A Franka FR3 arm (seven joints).
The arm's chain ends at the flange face. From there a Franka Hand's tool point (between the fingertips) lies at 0.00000 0.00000 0.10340 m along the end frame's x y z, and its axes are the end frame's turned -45 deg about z.
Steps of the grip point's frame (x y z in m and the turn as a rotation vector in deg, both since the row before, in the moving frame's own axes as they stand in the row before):
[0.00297 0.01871 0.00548 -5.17 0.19 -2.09]
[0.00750 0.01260 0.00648 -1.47 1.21 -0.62]
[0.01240 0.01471 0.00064 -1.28 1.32 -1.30]
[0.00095 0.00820 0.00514 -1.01 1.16 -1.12]
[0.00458 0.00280 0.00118 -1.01 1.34 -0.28]
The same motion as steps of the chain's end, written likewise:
[0.00839 0.00491 0.00590 -3.52 3.79 -2.09]
[0.01079 0.00329 0.00654 -0.18 1.90 -0.62]
[0.01585 0.00172 0.00069 0.03 1.84 -1.30]
[0.00370 0.00534 0.00518 0.11 1.53 -1.12]
[0.00222 -0.00083 0.00122 0.23 1.66 -0.28]

